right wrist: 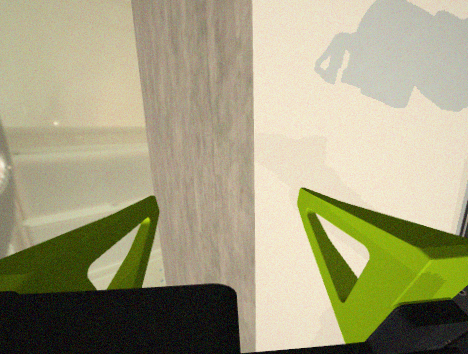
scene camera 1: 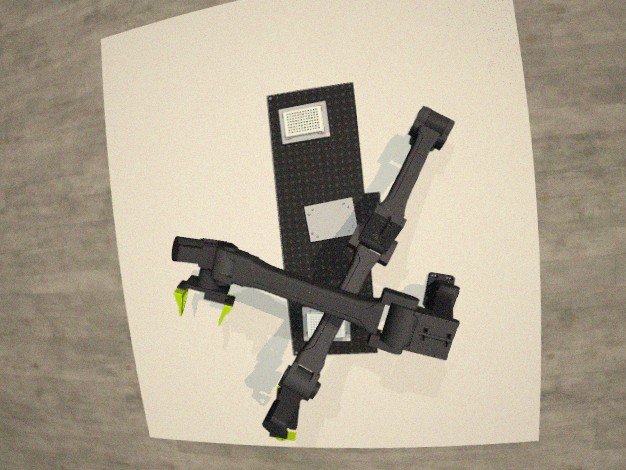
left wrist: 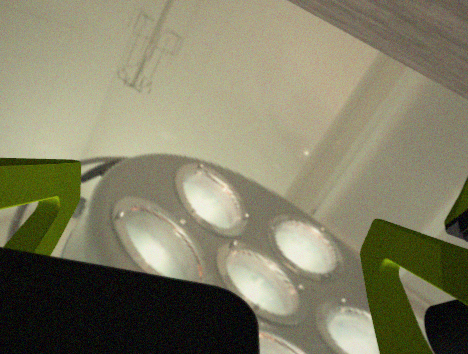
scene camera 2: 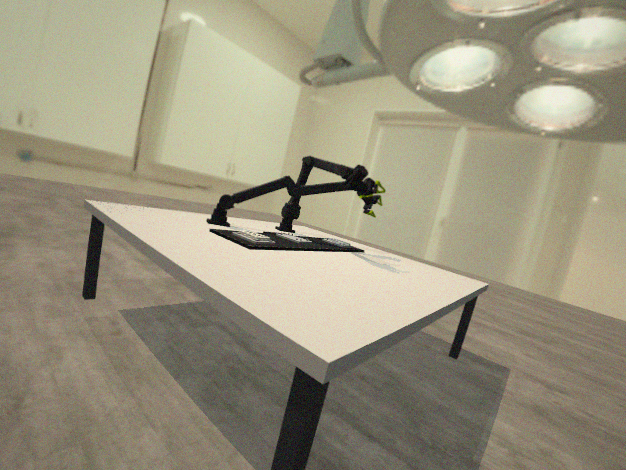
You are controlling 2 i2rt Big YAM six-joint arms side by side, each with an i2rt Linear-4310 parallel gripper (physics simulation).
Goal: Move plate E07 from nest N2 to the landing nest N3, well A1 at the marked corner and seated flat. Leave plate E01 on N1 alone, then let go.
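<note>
One white well plate (scene camera 1: 303, 120) (scene camera 2: 251, 236) sits on a grey nest (scene camera 1: 304, 140) at the top of the black board in scene camera 1. Another white plate (scene camera 1: 313, 320) sits on the nest (scene camera 1: 317, 338) at the board's bottom, partly hidden by an arm. The middle nest (scene camera 1: 328, 220) (scene camera 2: 290, 236) is bare, with small corner pins. Labels and the marked corner are unreadable, so I cannot tell which plate is E07. My left gripper (scene camera 1: 200, 319) (left wrist: 227, 208) is open and empty, left of the board. My right gripper (scene camera 1: 286, 436) (right wrist: 228, 199) is open and empty, below the board.
The black perforated board (scene camera 1: 318, 166) (scene camera 2: 303, 246) lies on the pale table (scene camera 1: 202, 126) (scene camera 2: 313, 298). The two arms cross over its lower part in scene camera 1. A large surgical lamp (scene camera 2: 485, 101) (left wrist: 260, 240) hangs in the room. In scene camera 2 the grippers overlap.
</note>
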